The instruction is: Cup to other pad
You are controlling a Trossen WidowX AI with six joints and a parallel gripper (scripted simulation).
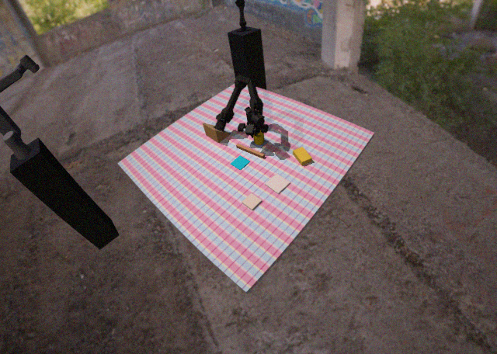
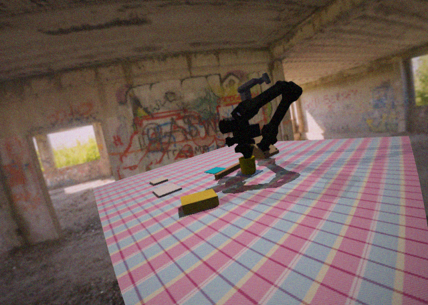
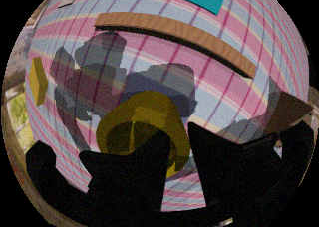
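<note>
My gripper tip is 4 cm short of the blue marble, 1 cm to the right of it and 2 cm above it. Also, from my gripper tip: wooden bar (5 cm ahead, 8 cm to the right, 4 cm below); then yellow cup (2 cm ahead, 2 cm to the left); then blue-grey pad (2 cm ahead, 2 cm to the left, 5 cm below).
</note>
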